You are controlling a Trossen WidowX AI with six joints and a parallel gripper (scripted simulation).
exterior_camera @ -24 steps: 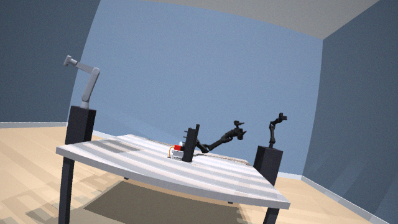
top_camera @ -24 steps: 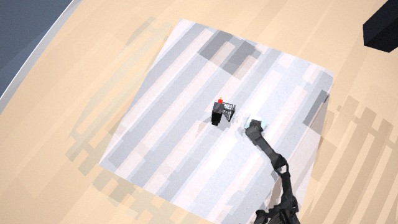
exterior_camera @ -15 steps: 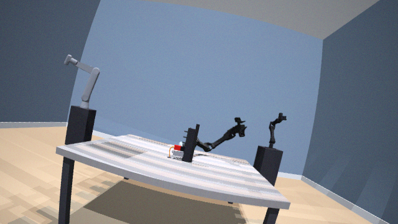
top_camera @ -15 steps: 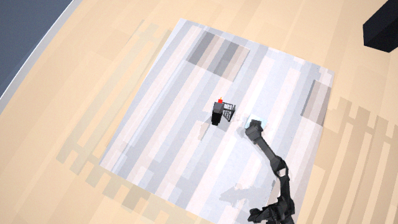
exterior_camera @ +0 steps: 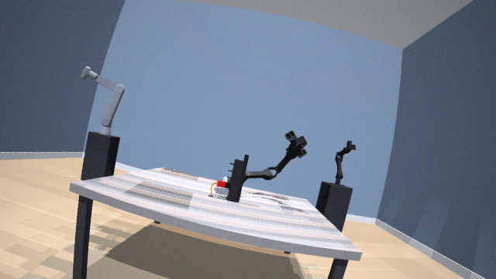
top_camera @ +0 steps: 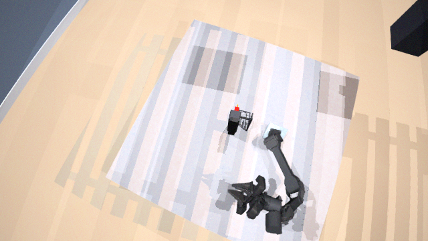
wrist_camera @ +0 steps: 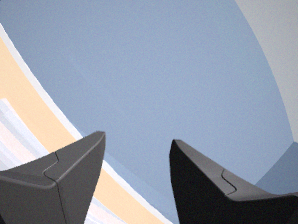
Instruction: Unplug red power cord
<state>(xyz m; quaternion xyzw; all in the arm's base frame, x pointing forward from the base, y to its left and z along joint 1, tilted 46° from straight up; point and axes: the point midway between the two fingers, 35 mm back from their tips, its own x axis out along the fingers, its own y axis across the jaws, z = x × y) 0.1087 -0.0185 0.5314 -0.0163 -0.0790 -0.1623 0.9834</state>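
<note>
My gripper tip is 410 mm to the left of the red plug, 340 mm above it and 60 mm short of it. The rest, counted from my gripper tip: black strip (340 mm to the right, 310 mm below, 60 mm ahead).
</note>
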